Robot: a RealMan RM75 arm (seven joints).
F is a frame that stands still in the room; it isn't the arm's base.
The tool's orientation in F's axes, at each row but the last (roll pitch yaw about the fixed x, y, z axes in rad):
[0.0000 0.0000 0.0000]
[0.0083 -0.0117 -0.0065]
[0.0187 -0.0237 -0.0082]
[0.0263 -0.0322 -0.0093]
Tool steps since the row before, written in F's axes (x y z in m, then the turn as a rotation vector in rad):
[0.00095 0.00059 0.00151 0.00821 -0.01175 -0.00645]
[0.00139 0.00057 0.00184 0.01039 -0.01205 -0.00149]
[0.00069 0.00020 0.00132 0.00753 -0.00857 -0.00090]
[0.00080 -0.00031 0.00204 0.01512 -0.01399 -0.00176]
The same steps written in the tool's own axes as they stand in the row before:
[0.00095 0.00059 0.00151 0.00821 -0.01175 -0.00645]
[0.00141 0.00059 0.00182 0.01045 -0.01200 -0.00151]
[0.00072 0.00023 0.00130 0.00758 -0.00853 -0.00092]
[0.00087 -0.00025 0.00202 0.01518 -0.01390 -0.00189]

